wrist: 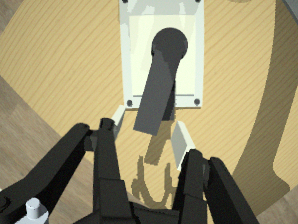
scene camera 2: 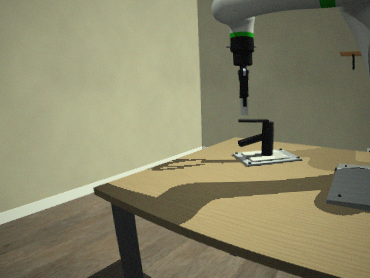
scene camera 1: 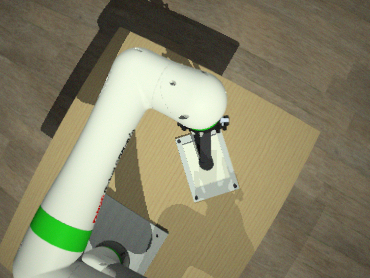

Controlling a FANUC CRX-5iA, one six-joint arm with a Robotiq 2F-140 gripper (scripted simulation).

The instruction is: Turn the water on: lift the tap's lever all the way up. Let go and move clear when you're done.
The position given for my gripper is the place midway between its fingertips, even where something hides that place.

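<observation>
The wrist view gives me my gripper (wrist: 149,123). In scene camera 2, I see a black tap (scene camera 2: 267,137).
</observation>
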